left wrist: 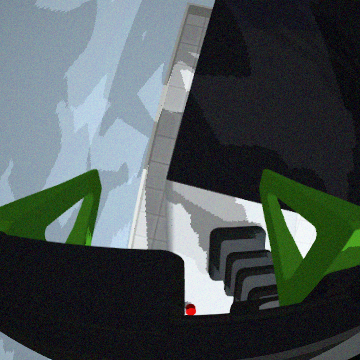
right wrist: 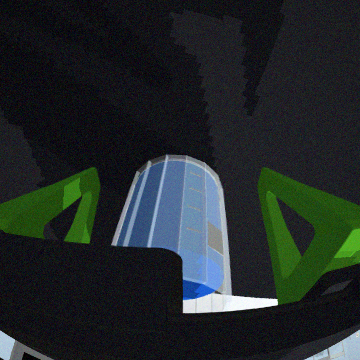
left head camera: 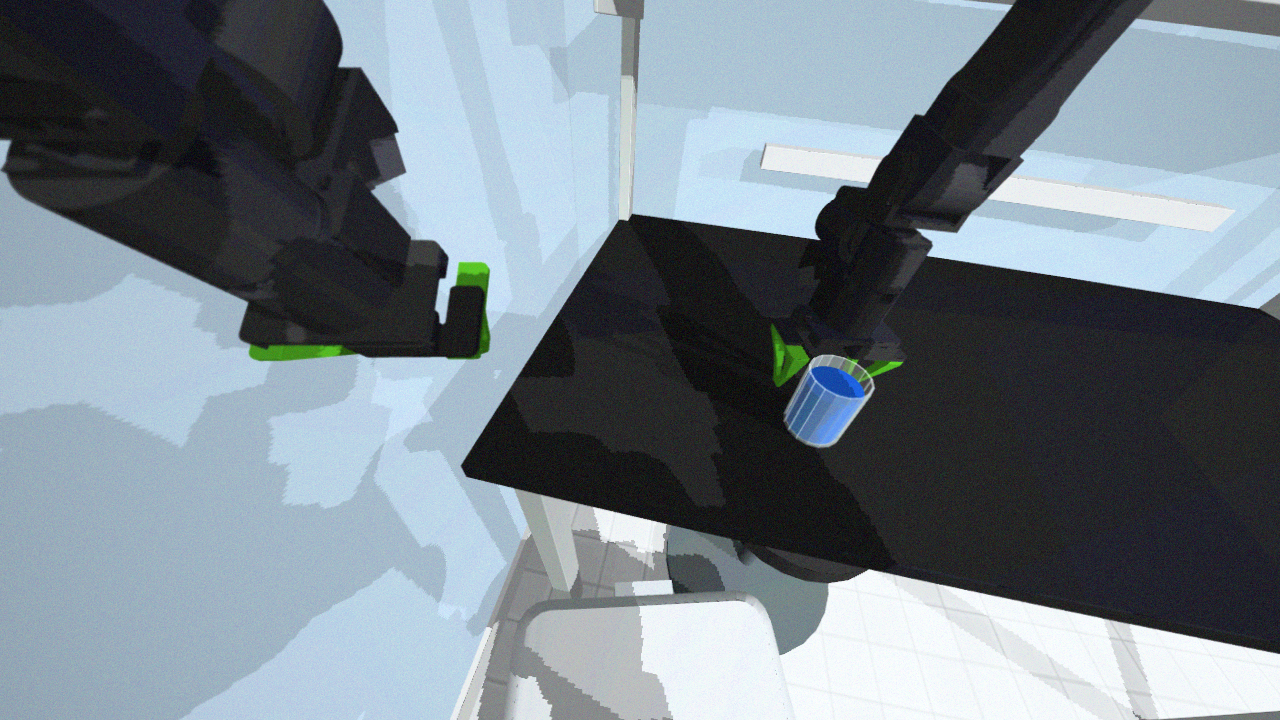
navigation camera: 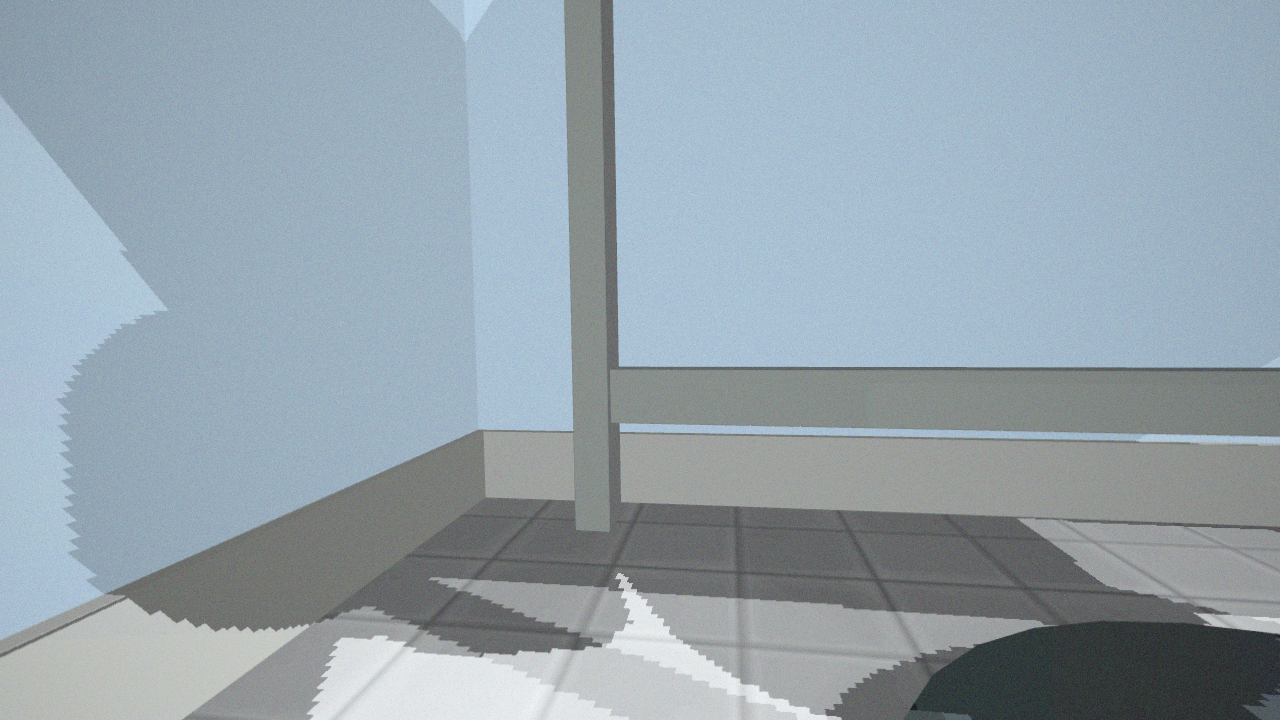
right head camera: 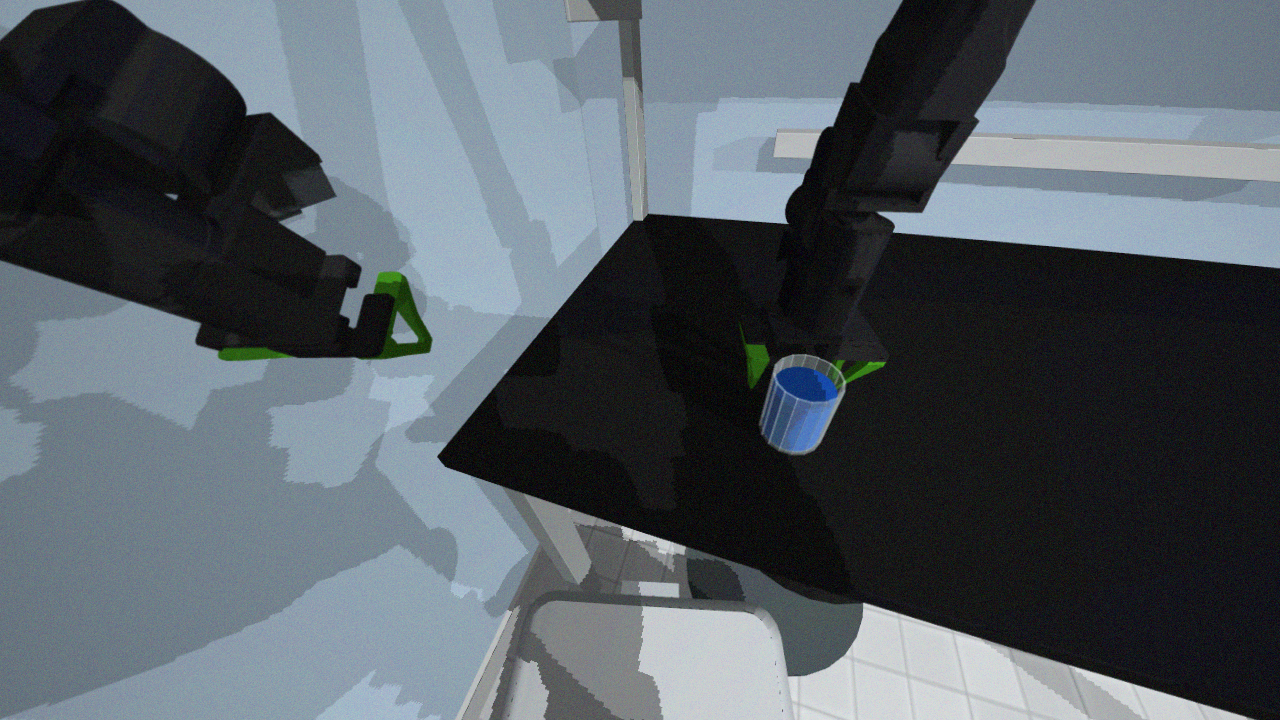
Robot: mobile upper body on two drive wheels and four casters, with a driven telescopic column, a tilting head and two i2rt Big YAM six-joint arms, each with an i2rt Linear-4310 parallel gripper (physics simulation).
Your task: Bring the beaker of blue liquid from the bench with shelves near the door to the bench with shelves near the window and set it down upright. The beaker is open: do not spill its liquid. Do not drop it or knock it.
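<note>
The beaker of blue liquid (left head camera: 824, 407) (right head camera: 798, 410) (right wrist: 172, 210) stands upright on the black bench top (left head camera: 1029, 465) (right head camera: 984, 465), right of its left end. My right gripper (left head camera: 837, 368) (right head camera: 814, 368) (right wrist: 178, 176) is open, its green fingers apart at the beaker's far side. In the right wrist view the beaker shows between the two fingers, with room on each side; part of it is hidden by the gripper's body. My left gripper (left wrist: 180, 178) is open and empty, off the bench's left end; in the head views it shows side-on at the left.
A white rounded surface (left head camera: 707, 644) (right head camera: 716, 653) lies below the bench's near edge. A pale upright post (left head camera: 629, 134) (right head camera: 635, 134) rises at the far left corner. A white bar (left head camera: 1109, 201) crosses the wall behind. A bench leg (navigation camera: 592, 268) and crossbar (navigation camera: 939, 398) show in the navigation view.
</note>
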